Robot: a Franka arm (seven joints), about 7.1 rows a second.
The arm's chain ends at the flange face. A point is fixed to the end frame.
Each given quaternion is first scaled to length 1.
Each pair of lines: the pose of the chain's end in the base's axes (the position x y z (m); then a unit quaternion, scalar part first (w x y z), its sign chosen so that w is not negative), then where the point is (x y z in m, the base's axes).
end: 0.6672, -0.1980, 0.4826, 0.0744, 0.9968, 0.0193, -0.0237
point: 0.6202 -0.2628 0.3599
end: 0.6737, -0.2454, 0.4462, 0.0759, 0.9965, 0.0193, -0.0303
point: 0.6251 -0.3106 0.3243
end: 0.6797, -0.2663, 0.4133, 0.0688, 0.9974, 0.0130, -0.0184
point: 0.6334 -0.3292 0.2893
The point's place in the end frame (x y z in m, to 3 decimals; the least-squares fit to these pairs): -0.043 0.044 0.133
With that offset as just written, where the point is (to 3 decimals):
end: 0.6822, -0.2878, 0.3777, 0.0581, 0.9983, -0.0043, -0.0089
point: 0.636 -0.347 0.251
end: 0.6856, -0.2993, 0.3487, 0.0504, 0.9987, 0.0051, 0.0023
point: 0.644 -0.357 0.221
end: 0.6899, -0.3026, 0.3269, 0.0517, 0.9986, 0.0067, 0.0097
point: 0.650 -0.361 0.198
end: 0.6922, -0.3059, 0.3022, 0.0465, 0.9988, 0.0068, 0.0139
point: 0.654 -0.363 0.173
